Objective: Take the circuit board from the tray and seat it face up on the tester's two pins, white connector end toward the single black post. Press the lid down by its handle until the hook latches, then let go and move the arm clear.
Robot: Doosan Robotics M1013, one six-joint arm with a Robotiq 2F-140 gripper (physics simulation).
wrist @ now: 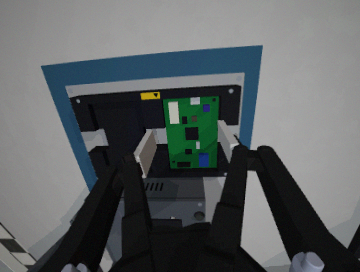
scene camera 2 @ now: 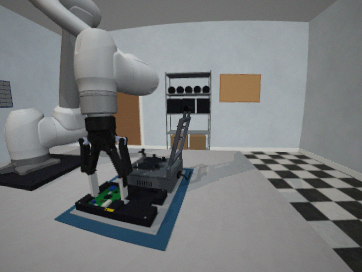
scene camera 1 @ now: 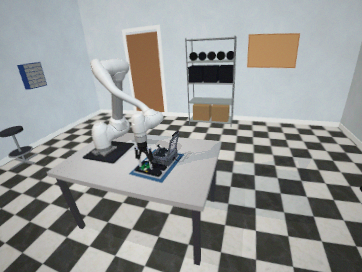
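Seen in the pictures: gripper, between the fingertips: (wrist: 185, 134) (scene camera 2: 109, 195) (scene camera 1: 145, 166); arm's base, origin of its link: (scene camera 2: 33, 165) (scene camera 1: 104, 150).
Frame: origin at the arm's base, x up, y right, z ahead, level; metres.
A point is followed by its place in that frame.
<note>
The green circuit board (scene camera 1: 145, 168) @[x 0.013, y 0.111, z 0.573 m] (scene camera 2: 114, 194) @[x 0.004, y 0.066, z 0.559 m] (wrist: 206, 142) @[x 0.004, y 0.070, z 0.529 m] lies face up in the right-hand pocket of the black tray (scene camera 2: 142, 212) @[x 0.002, y 0.110, z 0.678 m] (wrist: 230, 107) @[x 0.012, y 0.123, z 0.503 m], as the wrist view shows. Its long white connector (wrist: 173, 113) @[x 0.012, y 0.116, z 0.574 m] is at the upper left there. My gripper (scene camera 1: 145, 166) @[x 0.011, y 0.086, z 0.559 m] (scene camera 2: 109, 194) @[x 0.011, y 0.086, z 0.559 m] (wrist: 185, 134) @[x 0.011, y 0.086, z 0.559 m] is open, its white fingertips down on either side of the board. A gap shows between the left fingertip and the board; the right fingertip is close to its edge. The grey tester (scene camera 1: 162, 157) @[x 0.047, y -0.033, z 0.648 m] (scene camera 2: 155, 181) @[x 0.026, y -0.007, z 0.663 m] (wrist: 165, 207) @[x 0.044, y -0.016, z 0.589 m] stands behind the tray, lid (scene camera 2: 177, 142) @[x 0.154, y -0.023, z 0.733 m] raised. I cannot make out its pins.
Tray and tester stand on a blue-bordered mat (scene camera 1: 165, 178) @[x -0.015, y 0.129, z 0.763 m] (scene camera 2: 162, 242) @[x -0.014, y 0.165, z 0.752 m] (wrist: 150, 60) @[x -0.014, y 0.180, z 0.604 m] on the table (scene camera 1: 90, 175) @[x -0.016, y 0.336, z 0.179 m] (scene camera 2: 220, 215) @[x -0.016, y 0.052, z 0.867 m]. The raised lid stands up on the tester's right side in the second scene view. The arm's black base plate (scene camera 1: 117, 156) @[x 0.001, y 0.043, z 0.209 m] (scene camera 2: 30, 180) @[x 0.002, y 0.103, z 0.183 m] is at the left.
</note>
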